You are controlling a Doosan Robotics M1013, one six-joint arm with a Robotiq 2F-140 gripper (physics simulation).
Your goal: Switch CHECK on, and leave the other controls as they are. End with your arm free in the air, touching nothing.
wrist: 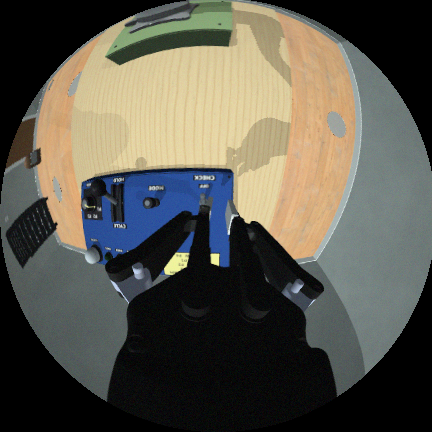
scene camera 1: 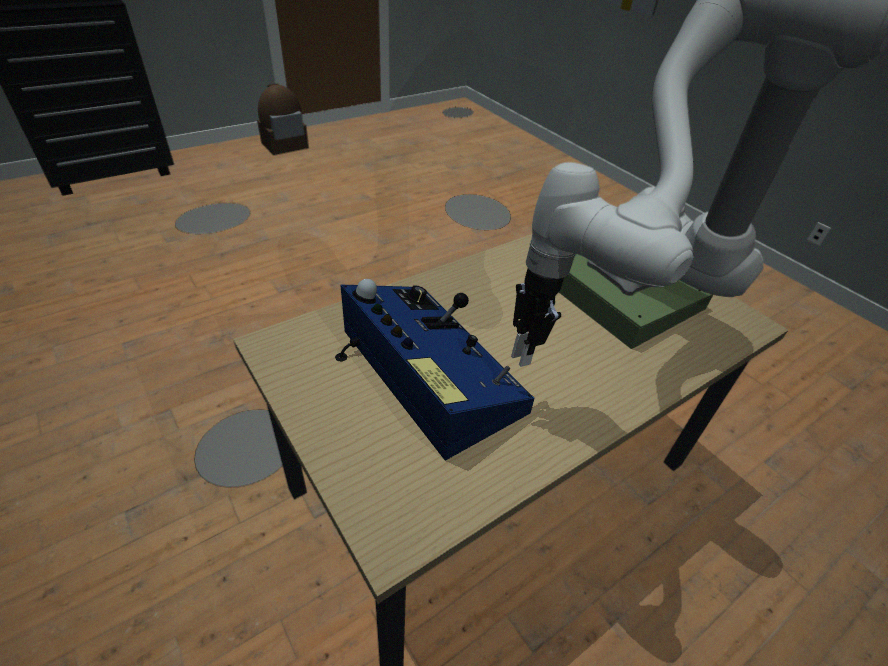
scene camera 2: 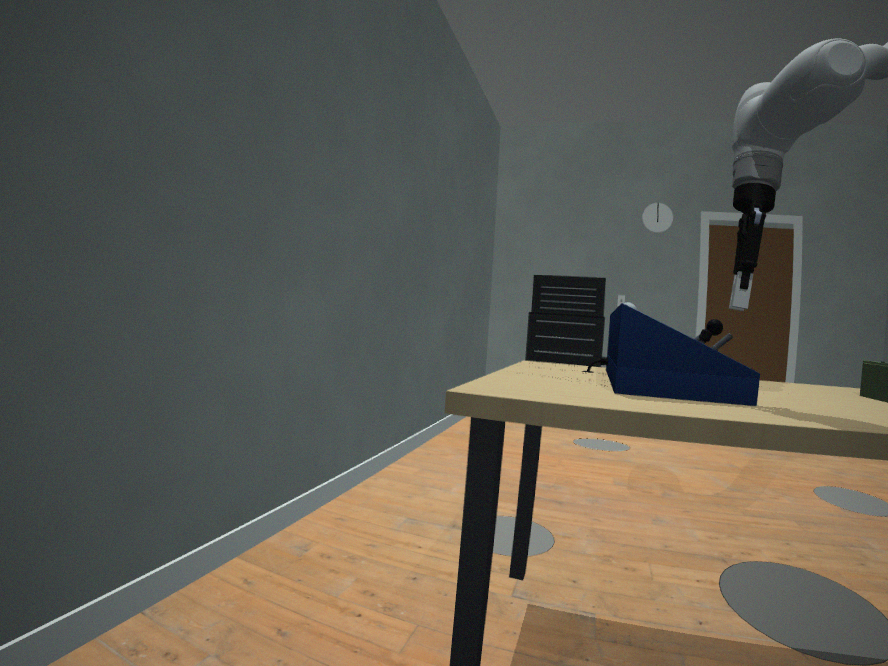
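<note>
The blue control panel sits on the table. Its CHECK toggle is a small grey lever leaning toward the OFF side. In the wrist view, the CHECK toggle is partly hidden near a fingertip, below the OFF label. My gripper points down above the toggle end of the panel. Its fingers are nearly together, with a narrow gap and nothing seen between them. In the scene camera 2 view, the fingertips are above the toggle and apart from it.
The panel also has a MODE knob, a ball-topped HOLD/CYCLE lever, a PROGRAM selector and a white dome. A green base block stands under the arm.
</note>
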